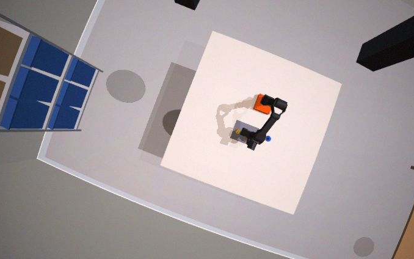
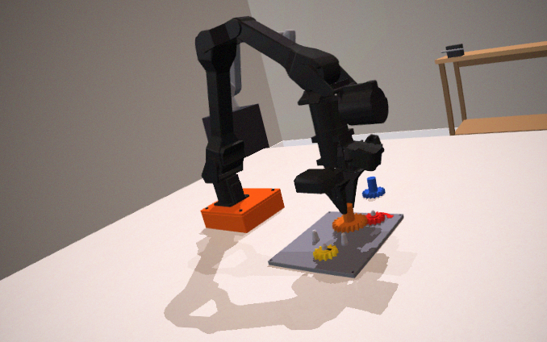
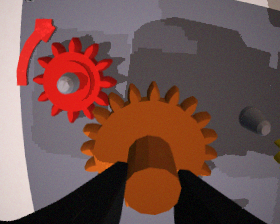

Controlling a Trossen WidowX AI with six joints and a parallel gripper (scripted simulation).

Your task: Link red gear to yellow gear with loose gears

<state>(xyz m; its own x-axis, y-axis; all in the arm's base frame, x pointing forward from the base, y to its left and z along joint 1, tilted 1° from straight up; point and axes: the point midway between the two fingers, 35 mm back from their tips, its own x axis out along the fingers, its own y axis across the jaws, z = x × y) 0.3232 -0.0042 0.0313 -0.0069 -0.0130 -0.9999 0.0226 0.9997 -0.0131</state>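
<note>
My gripper tip is now 30 mm short of the red gear, 40 mm to the right of it and 30 mm above it. Round my gripper tip: red arrow: 40 mm ahead, 70 mm to the left, 40 mm below; yellow gear: 10 mm ahead, 90 mm to the right, 30 mm below; orange gear: 10 mm below.
</note>
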